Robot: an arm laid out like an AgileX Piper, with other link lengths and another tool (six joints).
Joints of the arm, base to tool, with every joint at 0 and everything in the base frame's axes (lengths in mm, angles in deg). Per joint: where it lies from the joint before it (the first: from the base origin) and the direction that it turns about. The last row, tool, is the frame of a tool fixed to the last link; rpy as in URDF.
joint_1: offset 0 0 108.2 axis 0 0 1
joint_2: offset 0 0 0 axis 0 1 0
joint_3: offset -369.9 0 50.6 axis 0 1 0
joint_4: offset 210.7 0 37.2 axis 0.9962 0 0.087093
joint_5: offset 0 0 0 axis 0 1 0
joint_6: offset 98.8 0 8.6 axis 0.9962 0 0.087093
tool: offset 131.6 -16 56.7 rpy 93.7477 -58.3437 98.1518
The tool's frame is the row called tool.
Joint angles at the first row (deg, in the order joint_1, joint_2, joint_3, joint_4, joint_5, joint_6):
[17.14 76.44 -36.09 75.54 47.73 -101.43]
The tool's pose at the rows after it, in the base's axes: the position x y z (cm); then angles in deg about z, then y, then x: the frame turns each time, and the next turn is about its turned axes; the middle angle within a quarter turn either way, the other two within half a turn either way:
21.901 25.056 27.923 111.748 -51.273 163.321
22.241 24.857 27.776 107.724 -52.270 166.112
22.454 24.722 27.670 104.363 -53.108 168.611
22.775 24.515 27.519 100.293 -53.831 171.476
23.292 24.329 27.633 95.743 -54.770 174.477
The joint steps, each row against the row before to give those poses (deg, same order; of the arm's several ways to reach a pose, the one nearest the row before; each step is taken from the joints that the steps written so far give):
[0.00 0.00 0.00 -0.08 -0.23 0.83]
[0.00 0.00 0.00 0.00 -0.48 2.66]
[0.00 0.00 0.00 0.00 -0.22 2.20]
[0.00 0.00 0.00 0.00 -0.50 2.51]
[0.00 0.00 -0.51 0.00 -0.48 3.17]

